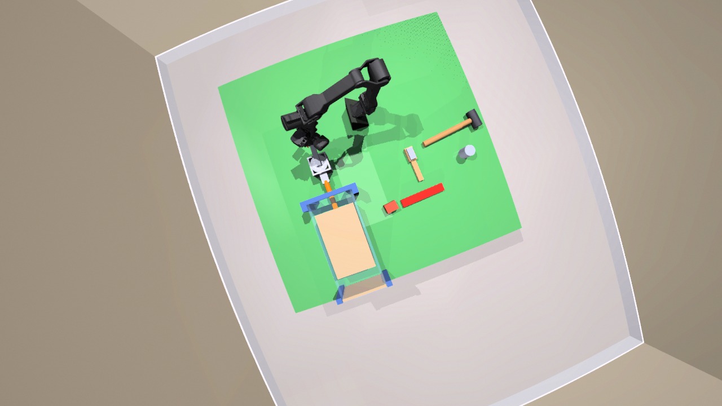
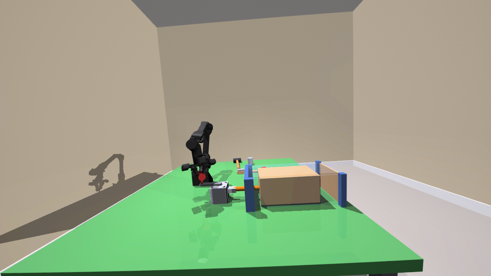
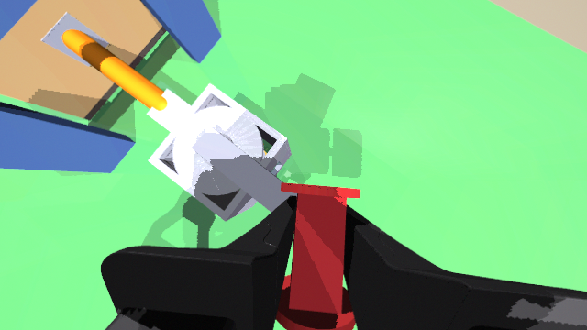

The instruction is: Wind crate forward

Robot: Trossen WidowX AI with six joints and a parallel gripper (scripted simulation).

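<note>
My gripper tip is now 3 cm short of the winch handle, 3 cm above it and 2 cm to the right of it. Round my gripper tip: blue steel frame (25 cm ahead, 5 cm to the left, 2 cm below); winch (10 cm below, 8 cm ahead, 2 cm to the left); red knob (1 cm to the left, 1 cm behind).
</note>
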